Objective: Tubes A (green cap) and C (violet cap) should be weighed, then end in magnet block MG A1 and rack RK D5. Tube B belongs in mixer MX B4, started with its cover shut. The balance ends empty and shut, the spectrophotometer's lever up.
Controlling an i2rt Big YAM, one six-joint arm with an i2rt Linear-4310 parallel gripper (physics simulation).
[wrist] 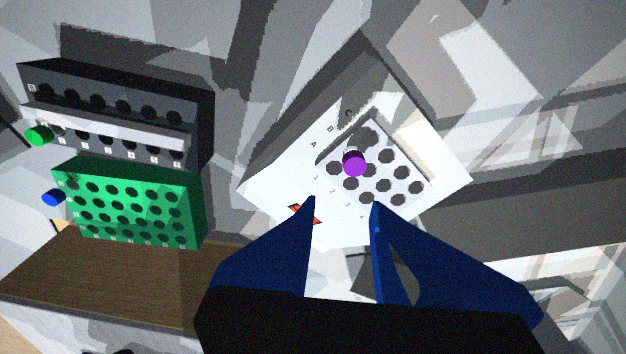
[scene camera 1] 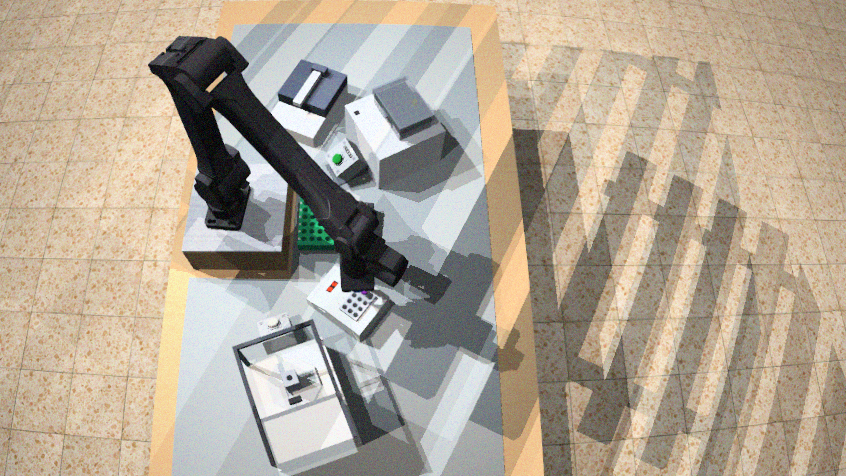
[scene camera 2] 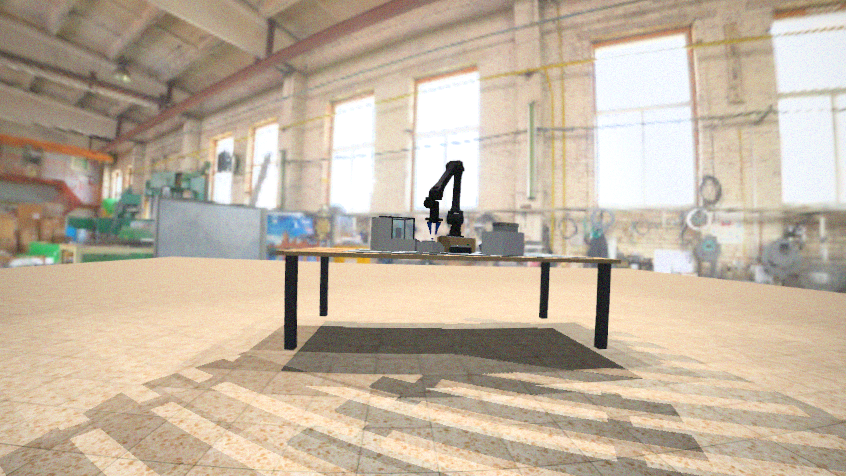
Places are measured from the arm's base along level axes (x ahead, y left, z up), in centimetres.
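Pixels of known places: gripper, fingertip midpoint: [wrist: 342,207] [scene camera 1: 357,284] [scene camera 2: 433,234]; arm's base, origin of the base link: [scene camera 1: 228,206] [scene camera 2: 454,237].
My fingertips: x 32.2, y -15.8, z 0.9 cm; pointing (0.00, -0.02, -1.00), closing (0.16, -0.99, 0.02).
Observation:
Ahead of a thing's pixels: the offset from my fingertips to its top centre. "*": to the spot under its first point.
Tube C's violet cap {dx +1.5, dy -0.4, dz -2.1 cm} [scene camera 1: 364,292] [wrist: 354,164] stands up from the white block with a red display {dx -2.2, dy -1.2, dz -3.8 cm} [scene camera 1: 322,300] [wrist: 280,192], seemingly at B1. My gripper [scene camera 2: 433,230] [wrist: 342,207] is open with a narrow gap, empty, pointing down above this block; the arm hides its fingers in scene camera 1. Tube A's green cap {dx -3.5, dy +22.0, dz -5.2 cm} [wrist: 39,135] is at A1 of the dark magnet block {* dx -1.0, dy +10.7, dz -8.9 cm} [wrist: 206,122]. Tube B's blue cap {dx -9.8, dy +22.9, dz -5.4 cm} [wrist: 53,197] is at the D1 corner of the green rack {dx -12.1, dy +17.9, dz -7.8 cm} [scene camera 1: 315,247] [wrist: 197,225]. The framed balance [scene camera 1: 308,425] [scene camera 2: 381,235] has no tube visible on its pan {* dx -11.3, dy -22.2, dz +2.4 cm} [scene camera 1: 289,377]; its door state is unclear.
A green button box [scene camera 1: 349,168] stands between a grey-topped white instrument {* dx +8.0, dy +34.3, dz -1.0 cm} [scene camera 1: 408,155] and a dark-topped one with a white bar {* dx -19.3, dy +43.3, dz -6.3 cm} [scene camera 1: 304,127]. A small white button unit {dx -17.5, dy -9.5, dz -3.4 cm} [scene camera 1: 273,323] is beside the balance. The arm's wooden base [scene camera 1: 236,260] [wrist: 125,280] borders the rack.

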